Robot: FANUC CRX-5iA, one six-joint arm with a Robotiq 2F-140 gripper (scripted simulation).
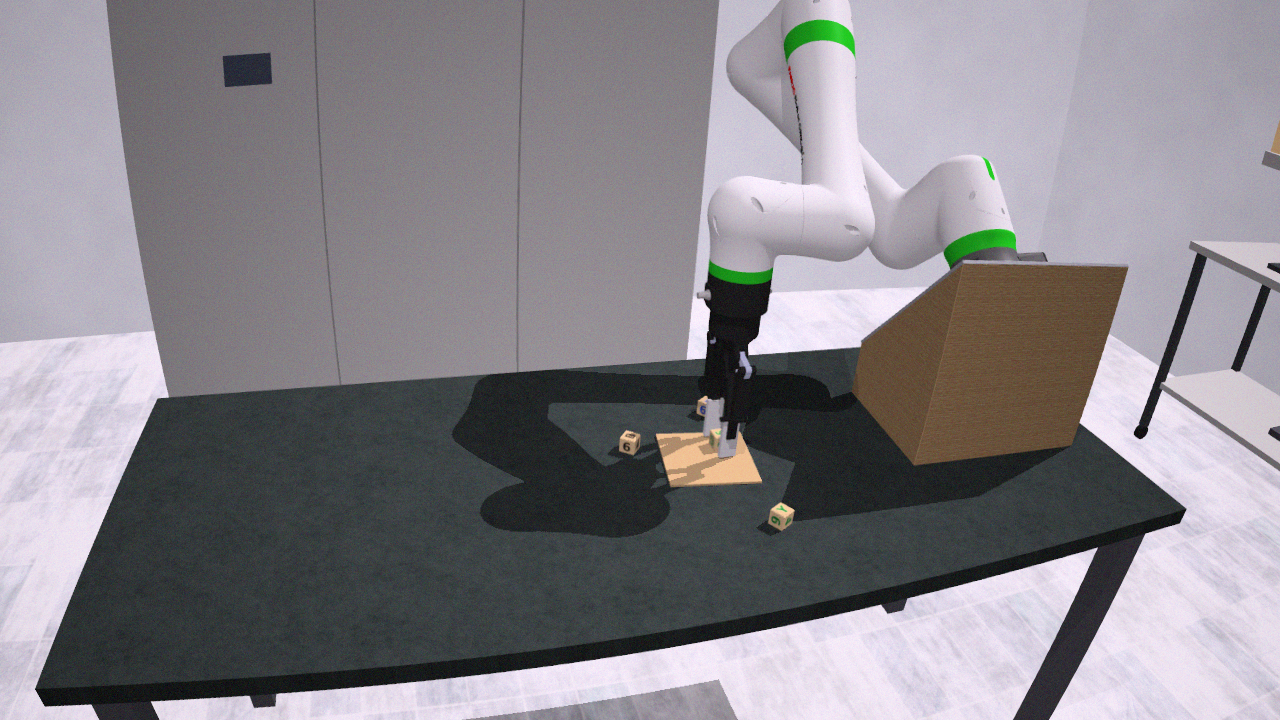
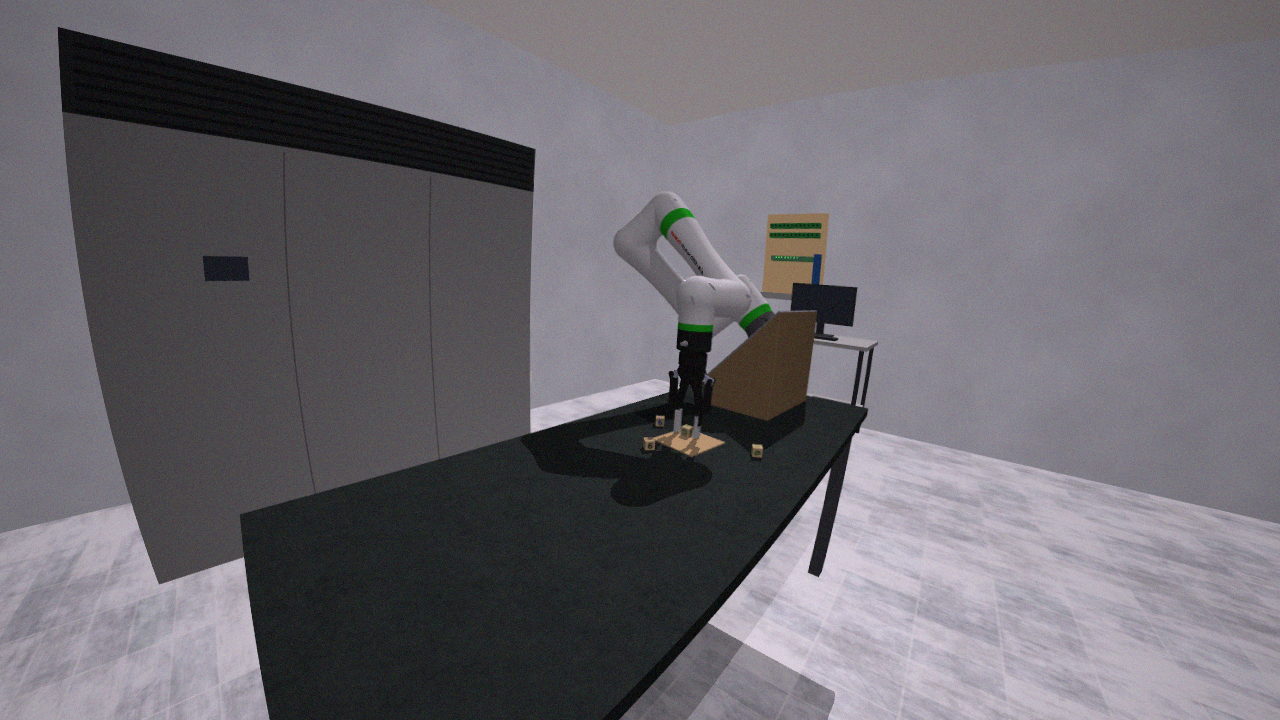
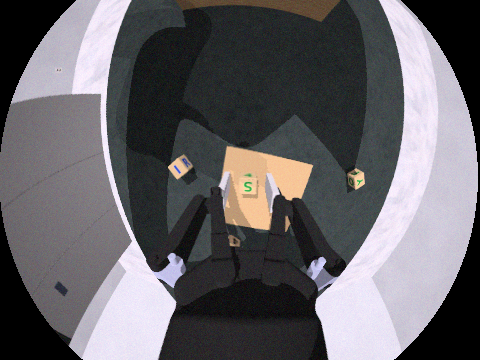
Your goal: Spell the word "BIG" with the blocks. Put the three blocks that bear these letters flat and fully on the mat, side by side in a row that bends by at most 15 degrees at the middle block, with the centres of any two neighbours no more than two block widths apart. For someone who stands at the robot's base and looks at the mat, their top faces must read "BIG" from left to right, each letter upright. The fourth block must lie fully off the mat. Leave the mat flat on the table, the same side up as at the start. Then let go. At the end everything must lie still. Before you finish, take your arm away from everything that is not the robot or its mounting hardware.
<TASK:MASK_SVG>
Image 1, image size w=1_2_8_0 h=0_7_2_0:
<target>my gripper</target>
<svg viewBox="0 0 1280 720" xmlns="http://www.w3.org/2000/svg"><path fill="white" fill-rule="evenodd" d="M710 310L703 388L707 390L708 398L703 435L709 436L710 430L721 429L718 457L722 458L735 456L740 423L747 422L753 380L757 372L756 366L750 366L747 360L749 357L748 345L759 334L761 316L753 319L738 320L718 315Z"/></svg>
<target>tan mat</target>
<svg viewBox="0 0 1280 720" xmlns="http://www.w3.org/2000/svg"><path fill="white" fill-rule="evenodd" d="M762 480L740 432L738 434L735 456L719 458L718 451L714 451L710 446L709 436L704 436L703 433L656 434L670 487L762 483Z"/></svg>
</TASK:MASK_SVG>
